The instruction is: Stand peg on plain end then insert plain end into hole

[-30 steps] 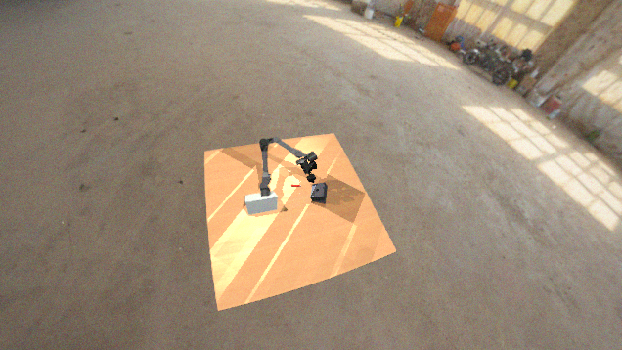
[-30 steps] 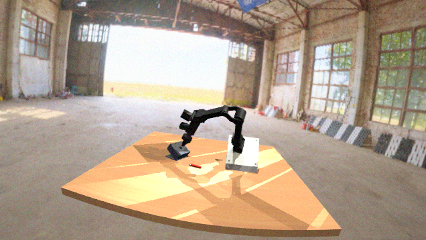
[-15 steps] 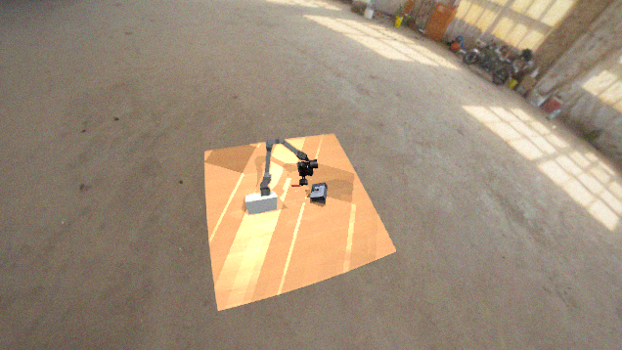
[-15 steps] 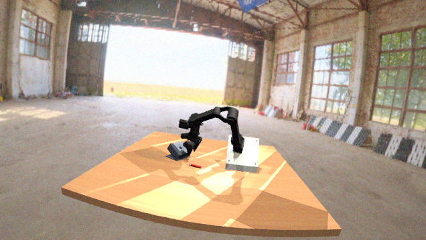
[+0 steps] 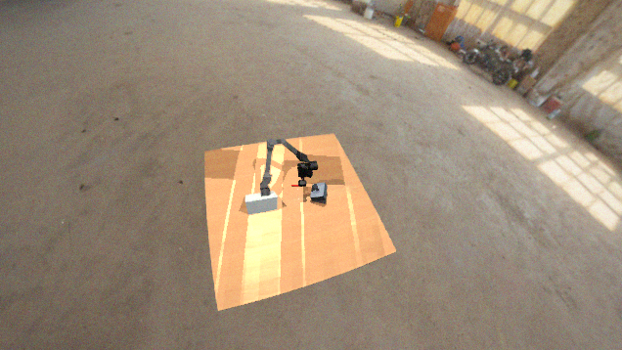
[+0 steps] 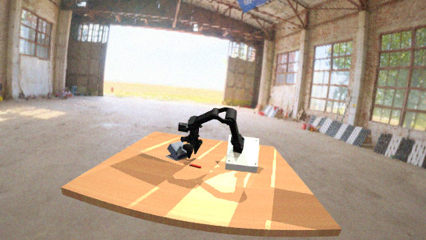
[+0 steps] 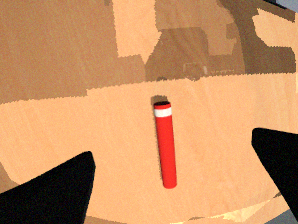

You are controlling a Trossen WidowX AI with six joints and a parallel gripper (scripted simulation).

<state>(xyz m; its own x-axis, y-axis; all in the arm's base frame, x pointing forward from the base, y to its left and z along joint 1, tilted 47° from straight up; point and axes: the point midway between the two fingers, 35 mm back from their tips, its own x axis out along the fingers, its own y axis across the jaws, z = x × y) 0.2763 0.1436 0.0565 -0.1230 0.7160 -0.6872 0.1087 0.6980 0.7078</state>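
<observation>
My gripper tip is now 10 mm past the red peg and 60 mm above it. The rest, counted from my gripper tip: grey sloped panel (130 mm ahead, 100 mm to the right, 10 mm below).
</observation>
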